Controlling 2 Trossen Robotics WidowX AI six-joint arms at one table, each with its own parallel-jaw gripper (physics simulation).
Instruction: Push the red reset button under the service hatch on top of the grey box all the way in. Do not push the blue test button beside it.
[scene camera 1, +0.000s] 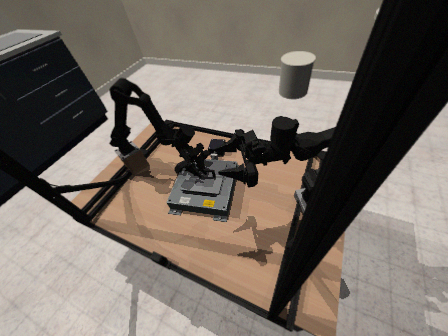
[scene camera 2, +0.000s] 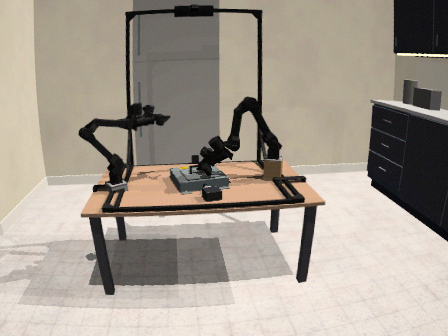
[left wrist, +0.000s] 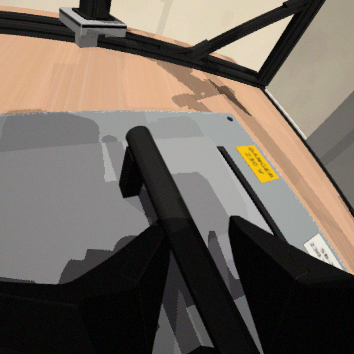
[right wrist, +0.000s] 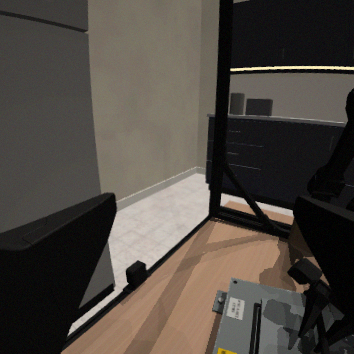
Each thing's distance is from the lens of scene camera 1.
my left gripper (scene camera 1: 203, 176): 0.94 m
my right gripper (scene camera 1: 216, 160): 0.59 m
